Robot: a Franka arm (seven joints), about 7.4 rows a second.
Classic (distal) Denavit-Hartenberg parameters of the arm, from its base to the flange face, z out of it. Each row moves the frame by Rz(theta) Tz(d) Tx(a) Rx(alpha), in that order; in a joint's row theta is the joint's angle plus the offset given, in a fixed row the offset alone. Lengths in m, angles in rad.
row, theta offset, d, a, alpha
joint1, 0, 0.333, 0, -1.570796
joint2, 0, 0, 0, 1.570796
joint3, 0, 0.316, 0.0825, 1.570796
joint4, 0, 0, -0.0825, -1.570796
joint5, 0, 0.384, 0, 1.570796
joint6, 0, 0, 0.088, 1.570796
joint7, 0, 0.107, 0, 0
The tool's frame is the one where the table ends.
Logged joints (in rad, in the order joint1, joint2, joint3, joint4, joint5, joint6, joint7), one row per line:
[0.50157, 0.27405, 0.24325, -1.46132, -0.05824, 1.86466, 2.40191]
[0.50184, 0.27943, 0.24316, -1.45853, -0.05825, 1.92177, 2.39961]
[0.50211, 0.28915, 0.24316, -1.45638, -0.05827, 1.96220, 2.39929]
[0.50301, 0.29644, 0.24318, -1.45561, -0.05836, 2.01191, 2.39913]
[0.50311, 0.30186, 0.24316, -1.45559, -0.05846, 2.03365, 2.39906]
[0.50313, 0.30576, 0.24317, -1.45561, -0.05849, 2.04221, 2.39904]
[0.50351, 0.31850, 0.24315, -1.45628, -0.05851, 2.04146, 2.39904]
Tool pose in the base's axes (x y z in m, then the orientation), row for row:
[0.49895, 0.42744, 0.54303, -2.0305, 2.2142, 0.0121]
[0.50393, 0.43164, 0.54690, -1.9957, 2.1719, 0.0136]
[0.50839, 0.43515, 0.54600, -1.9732, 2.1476, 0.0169]
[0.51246, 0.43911, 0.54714, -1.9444, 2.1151, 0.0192]
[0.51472, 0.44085, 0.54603, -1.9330, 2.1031, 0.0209]
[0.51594, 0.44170, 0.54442, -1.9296, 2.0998, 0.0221]
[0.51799, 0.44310, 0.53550, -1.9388, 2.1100, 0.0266]
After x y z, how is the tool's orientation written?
As a rotation vector, in radians.
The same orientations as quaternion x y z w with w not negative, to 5 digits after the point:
[-0.67427, 0.73528, 0.00402, 0.06860]
[-0.67348, 0.73295, 0.00459, 0.09585]
[-0.67228, 0.73170, 0.00576, 0.11231]
[-0.67067, 0.72955, 0.00662, 0.13384]
[-0.66983, 0.72877, 0.00724, 0.14203]
[-0.66953, 0.72858, 0.00767, 0.14437]
[-0.67014, 0.72932, 0.00919, 0.13755]

